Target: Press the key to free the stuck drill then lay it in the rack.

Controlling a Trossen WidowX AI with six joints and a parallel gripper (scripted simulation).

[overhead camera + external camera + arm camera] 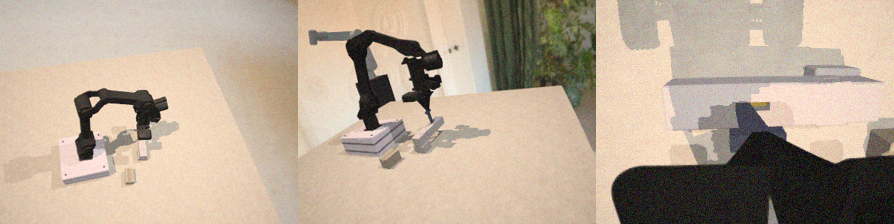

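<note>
The blue key lies 3 cm below my gripper tip. From my gripper tip the other things lie so: tan rack 9 cm behind, 19 cm to the right, 11 cm below.
</note>
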